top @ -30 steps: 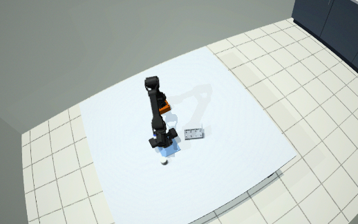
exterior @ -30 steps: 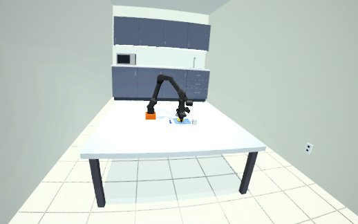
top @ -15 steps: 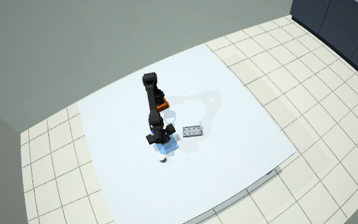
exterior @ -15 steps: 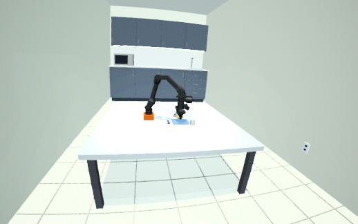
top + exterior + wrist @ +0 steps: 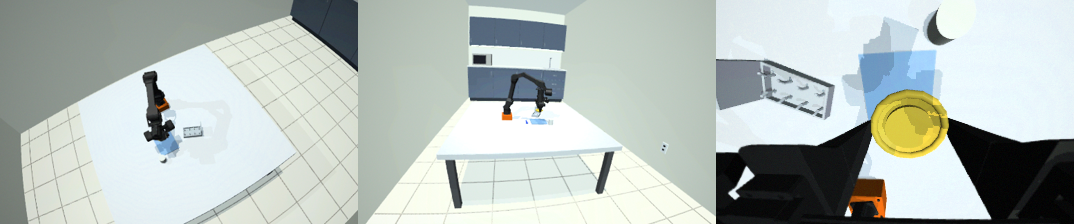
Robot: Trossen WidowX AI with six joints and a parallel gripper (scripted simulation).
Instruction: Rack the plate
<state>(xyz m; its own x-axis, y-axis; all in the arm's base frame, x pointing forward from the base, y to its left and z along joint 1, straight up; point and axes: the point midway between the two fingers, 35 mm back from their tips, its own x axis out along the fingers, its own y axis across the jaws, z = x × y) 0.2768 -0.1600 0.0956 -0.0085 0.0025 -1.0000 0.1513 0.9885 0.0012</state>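
Now: gripper tip 50 mm short of the grey dish rack, 200 mm to the right of it and 90 mm above it. Round my gripper tip: light blue mat 10 mm to the left, 110 mm below; small white cup 90 mm ahead, 80 mm to the right, 90 mm below; yellow plate 10 mm above.
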